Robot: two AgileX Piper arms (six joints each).
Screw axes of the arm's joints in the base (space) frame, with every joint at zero. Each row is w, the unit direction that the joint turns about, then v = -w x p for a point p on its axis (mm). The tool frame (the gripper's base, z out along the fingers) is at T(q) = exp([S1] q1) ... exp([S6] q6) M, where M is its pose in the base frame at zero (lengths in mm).
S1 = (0, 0, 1, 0, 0, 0)
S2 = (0, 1, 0, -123, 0, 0)
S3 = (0, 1, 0, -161.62, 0, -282.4)
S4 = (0.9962, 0, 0.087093, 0, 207.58, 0)
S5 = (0, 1, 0, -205.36, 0, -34.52)
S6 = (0.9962, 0, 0.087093, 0, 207.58, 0)
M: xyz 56.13 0 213.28 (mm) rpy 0 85.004 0 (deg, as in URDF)
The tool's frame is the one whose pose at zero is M.
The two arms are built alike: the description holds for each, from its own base.
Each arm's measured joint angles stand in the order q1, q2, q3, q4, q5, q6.
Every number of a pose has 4 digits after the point. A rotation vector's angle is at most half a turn.
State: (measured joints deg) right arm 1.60 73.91 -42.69 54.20 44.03 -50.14; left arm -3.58 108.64 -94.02 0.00 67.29 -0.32
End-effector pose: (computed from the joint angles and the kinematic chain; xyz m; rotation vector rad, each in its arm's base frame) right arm 0.2343 0.0579 0.2519 -0.3766 2.4171 0.7276; left arm 0.3976 -0.0249 0.2694 0.0829 2.9121 -0.0114
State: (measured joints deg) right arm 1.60 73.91 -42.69 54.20 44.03 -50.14; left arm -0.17 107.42 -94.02 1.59 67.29 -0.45
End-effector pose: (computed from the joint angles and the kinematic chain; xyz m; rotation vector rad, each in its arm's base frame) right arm 0.2343 0.0579 0.2519 -0.3766 2.4171 0.7276; left arm 0.3952 0.0012 0.2778 0.0038 2.8915 0.0370
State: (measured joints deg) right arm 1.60 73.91 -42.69 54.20 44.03 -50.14; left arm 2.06 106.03 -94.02 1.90 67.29 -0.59
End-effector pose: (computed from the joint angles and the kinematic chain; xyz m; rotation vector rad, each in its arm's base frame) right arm 0.2343 0.0579 0.2519 -0.3766 2.4171 0.7276; left arm 0.3909 0.0168 0.2874 -0.0540 2.8672 0.0515
